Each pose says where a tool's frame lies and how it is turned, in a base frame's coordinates. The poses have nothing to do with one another.
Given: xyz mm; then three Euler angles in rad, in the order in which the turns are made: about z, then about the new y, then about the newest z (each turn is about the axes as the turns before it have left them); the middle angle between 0 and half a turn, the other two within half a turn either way.
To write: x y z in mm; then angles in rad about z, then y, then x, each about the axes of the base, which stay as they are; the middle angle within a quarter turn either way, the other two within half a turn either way. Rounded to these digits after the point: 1 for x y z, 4 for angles.
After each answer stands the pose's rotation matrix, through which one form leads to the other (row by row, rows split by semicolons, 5 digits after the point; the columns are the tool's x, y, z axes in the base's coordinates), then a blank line. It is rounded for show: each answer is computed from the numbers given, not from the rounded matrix.
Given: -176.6 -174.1 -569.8 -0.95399 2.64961 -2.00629
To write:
-176.6 -174.1 -569.8 2.1475 0.2768 2.7295
-0.52452 -0.80637 0.27324; -0.82775 0.40786 -0.38533; 0.19927 -0.42828 -0.88140

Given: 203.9 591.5 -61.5 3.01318 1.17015 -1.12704
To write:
203.9 591.5 -61.5 1.6948 -1.1511 -0.2936
-0.05041 -0.40432 -0.91323; 0.91715 -0.38069 0.11792; -0.39534 -0.83162 0.39001

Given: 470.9 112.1 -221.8 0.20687 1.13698 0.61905
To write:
470.9 112.1 -221.8 1.0821 1.0930 -0.4173
0.21585 -0.40599 0.88802; 0.63820 0.74697 0.18637; -0.73899 0.52651 0.42034

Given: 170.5 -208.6 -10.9 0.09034 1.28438 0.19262
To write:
170.5 -208.6 -10.9 0.5029 1.2708 -0.2972
0.25889 -0.14241 0.95535; 0.21567 0.97262 0.08654; -0.94152 0.18363 0.28252

